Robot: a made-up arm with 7 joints.
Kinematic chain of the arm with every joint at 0, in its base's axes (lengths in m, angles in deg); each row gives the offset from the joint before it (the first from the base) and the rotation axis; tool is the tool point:
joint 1: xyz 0 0 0.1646 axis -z
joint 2: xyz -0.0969 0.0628 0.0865 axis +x
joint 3: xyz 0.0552 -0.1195 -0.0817 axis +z
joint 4: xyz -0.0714 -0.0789 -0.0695 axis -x
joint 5: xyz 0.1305 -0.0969 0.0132 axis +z
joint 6: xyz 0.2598 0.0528 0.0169 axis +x
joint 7: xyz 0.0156 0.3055 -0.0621 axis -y
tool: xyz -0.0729 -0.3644 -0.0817
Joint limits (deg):
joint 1: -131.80..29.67
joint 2: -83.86..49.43
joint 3: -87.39..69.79
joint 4: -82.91..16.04
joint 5: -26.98..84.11
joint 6: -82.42..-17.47
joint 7: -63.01..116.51
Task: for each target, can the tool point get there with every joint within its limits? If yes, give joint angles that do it. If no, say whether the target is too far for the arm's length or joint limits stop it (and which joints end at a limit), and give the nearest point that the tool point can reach.
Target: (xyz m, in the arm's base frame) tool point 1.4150 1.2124 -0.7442
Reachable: no: too far | nearest point 0.4529 0.3499 -0.0764 | short by 1.454 m
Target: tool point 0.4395 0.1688 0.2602
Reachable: yes | joints -69.97 -37.36 -1.26 -10.80 9.62 -37.92 46.21
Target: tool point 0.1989 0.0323 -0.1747
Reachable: yes | joints -82.73 26.10 -29.70 -39.69 -3.32 -45.28 -20.37
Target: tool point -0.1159 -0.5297 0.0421
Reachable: yes | joints 4.10 2.29 -60.85 -0.23 -1.12 -43.03 85.53
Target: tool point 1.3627 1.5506 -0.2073
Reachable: no: too far | nearest point 0.4423 0.4484 0.1010 | short by 1.469 m
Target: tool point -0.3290 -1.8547 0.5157
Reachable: no: too far | nearest point -0.1142 -0.6440 0.3492 | short by 1.241 m
